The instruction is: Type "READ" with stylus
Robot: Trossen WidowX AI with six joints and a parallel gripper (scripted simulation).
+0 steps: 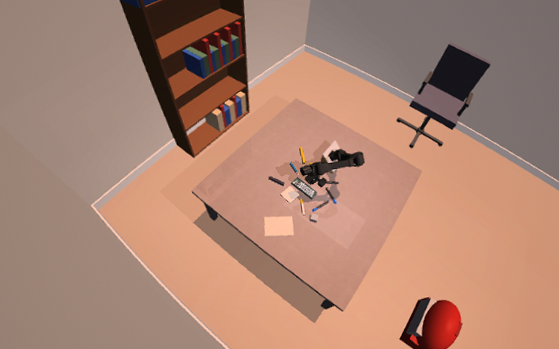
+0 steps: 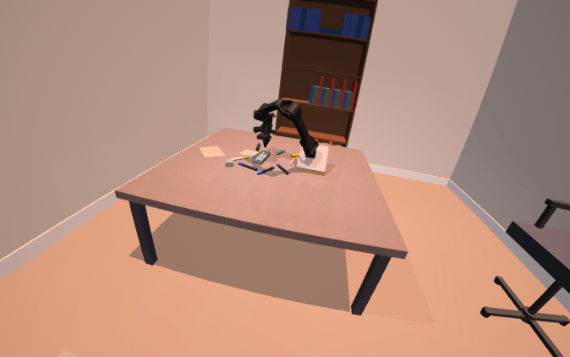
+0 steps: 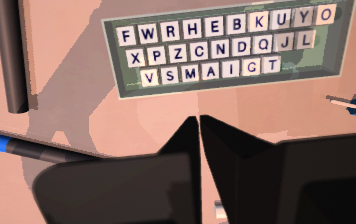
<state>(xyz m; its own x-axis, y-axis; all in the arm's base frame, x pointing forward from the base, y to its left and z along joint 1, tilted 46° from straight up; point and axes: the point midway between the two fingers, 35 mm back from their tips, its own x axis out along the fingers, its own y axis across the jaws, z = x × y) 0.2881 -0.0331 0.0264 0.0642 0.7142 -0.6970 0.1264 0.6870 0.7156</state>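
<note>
Now: the blue stylus 7 cm behind my gripper tip, 17 cm to the right of it and 9 cm below it. Round my gripper tip: yellow pen: 22 cm behind, 21 cm to the right, 9 cm below; grey eraser: 18 cm ahead, 15 cm to the left, 8 cm below; dark cylinder: 9 cm ahead, 23 cm to the right, 8 cm below.
</note>
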